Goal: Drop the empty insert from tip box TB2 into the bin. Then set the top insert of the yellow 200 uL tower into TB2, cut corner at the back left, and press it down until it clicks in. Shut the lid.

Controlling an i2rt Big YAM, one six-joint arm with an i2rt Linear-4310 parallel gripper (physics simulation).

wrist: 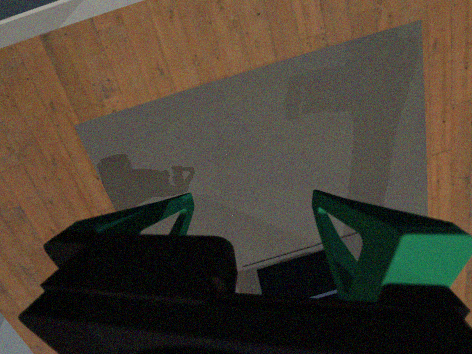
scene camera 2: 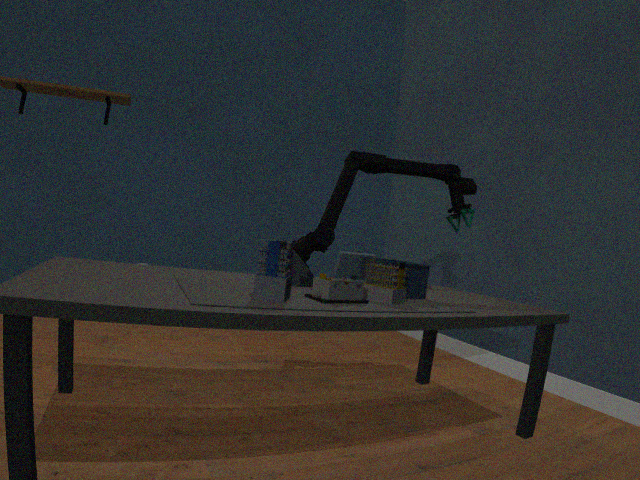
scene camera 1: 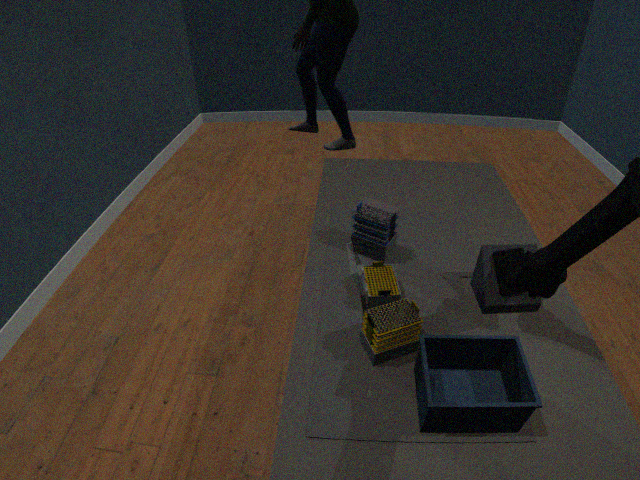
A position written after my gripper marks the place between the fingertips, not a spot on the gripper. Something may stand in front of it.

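Observation:
A blue-grey tower of inserts [scene camera 1: 374, 225] rests on a grey mat. In the wrist view the blue-grey tower of inserts is out of frame. A blue bin [wrist: 309, 276] is visible. My gripper [wrist: 249, 198] is open and holds nothing.

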